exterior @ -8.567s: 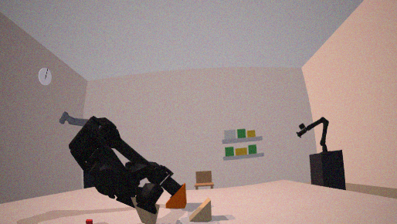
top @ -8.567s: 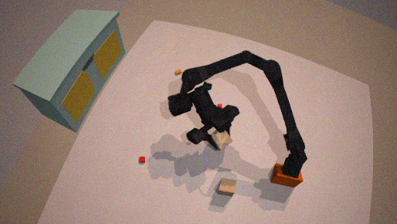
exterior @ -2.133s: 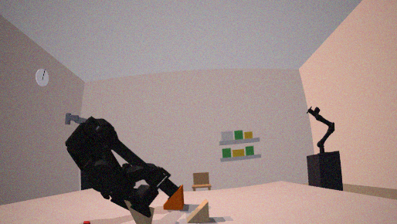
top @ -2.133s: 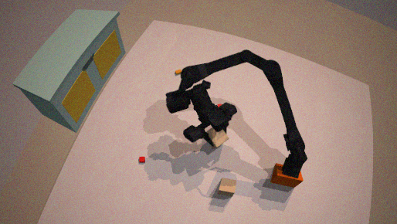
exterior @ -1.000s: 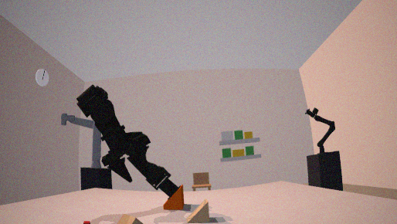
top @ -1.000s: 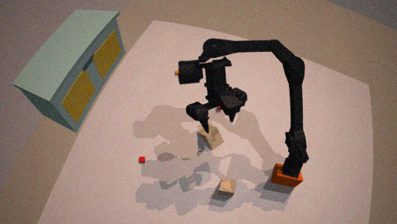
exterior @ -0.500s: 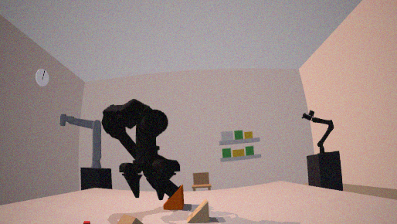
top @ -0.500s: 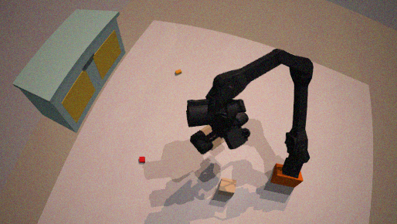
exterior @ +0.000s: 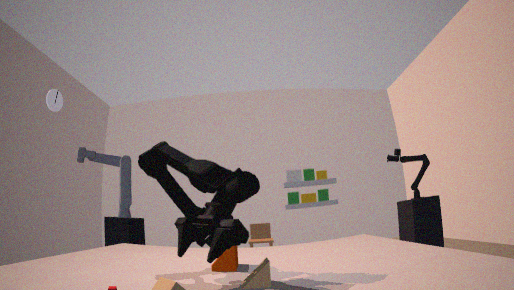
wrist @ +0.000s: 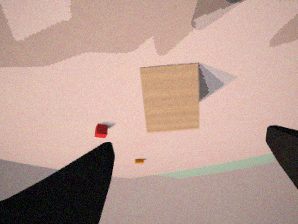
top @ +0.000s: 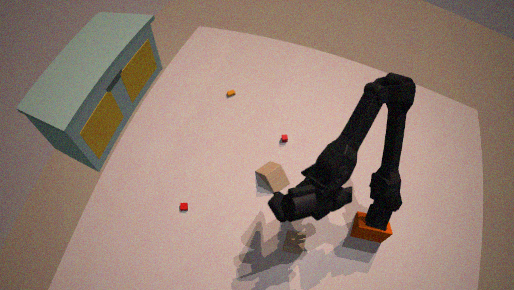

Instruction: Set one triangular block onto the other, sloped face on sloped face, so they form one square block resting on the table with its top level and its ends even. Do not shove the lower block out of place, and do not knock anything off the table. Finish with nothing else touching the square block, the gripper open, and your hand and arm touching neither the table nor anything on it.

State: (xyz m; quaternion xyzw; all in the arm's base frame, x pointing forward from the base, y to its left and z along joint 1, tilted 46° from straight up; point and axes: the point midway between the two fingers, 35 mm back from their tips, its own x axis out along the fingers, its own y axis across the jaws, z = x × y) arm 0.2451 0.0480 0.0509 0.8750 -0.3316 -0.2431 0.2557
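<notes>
The red cube lies 7 cm ahead of my gripper tip, 16 cm to the right of it and 7 cm below it. Round my gripper tip: small orange piece 30 cm ahead, 26 cm to the right, 7 cm below.
</notes>
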